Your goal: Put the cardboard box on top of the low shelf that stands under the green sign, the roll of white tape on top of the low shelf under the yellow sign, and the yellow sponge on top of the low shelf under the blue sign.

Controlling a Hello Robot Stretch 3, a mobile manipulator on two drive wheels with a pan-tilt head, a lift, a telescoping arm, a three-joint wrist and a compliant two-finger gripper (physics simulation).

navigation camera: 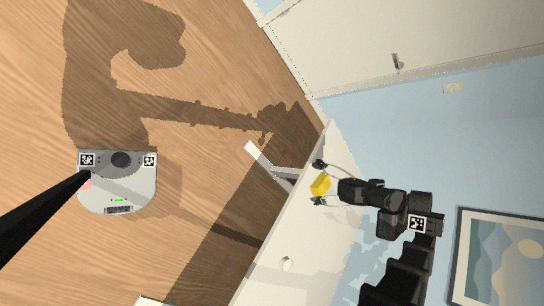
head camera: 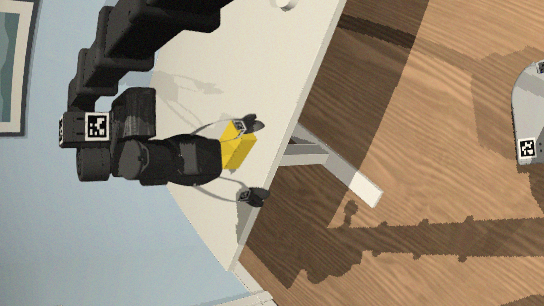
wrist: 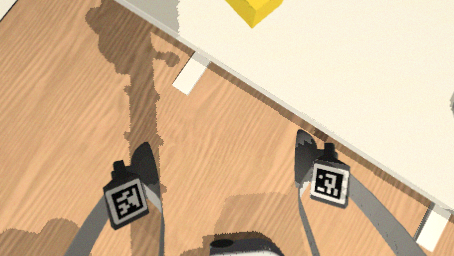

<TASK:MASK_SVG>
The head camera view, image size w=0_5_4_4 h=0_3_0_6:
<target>my gripper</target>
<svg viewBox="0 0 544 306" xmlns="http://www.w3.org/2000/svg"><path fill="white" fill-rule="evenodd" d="M270 196L270 192L266 189L259 187L248 188L241 181L220 177L223 169L221 142L218 139L208 139L196 135L196 133L224 120L209 123L190 134L179 134L163 139L172 144L176 149L174 151L176 158L175 166L177 165L175 172L165 179L139 180L142 186L167 185L168 181L182 186L191 186L213 198L229 202L245 201L253 207L262 207L264 204L262 200ZM200 185L209 183L216 178L221 178L239 183L245 189L245 192L241 193L238 201L215 195L200 187ZM265 125L261 121L255 120L257 118L256 114L247 114L243 118L225 119L233 120L235 128L241 130L238 136L232 140L240 138L243 134L257 132L263 129Z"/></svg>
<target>yellow sponge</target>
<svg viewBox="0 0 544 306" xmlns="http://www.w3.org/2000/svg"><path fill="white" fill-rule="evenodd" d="M233 120L229 122L219 139L221 142L223 169L238 169L257 141L254 133L243 134L240 138L232 140L241 132L241 130L235 128Z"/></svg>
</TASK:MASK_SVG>
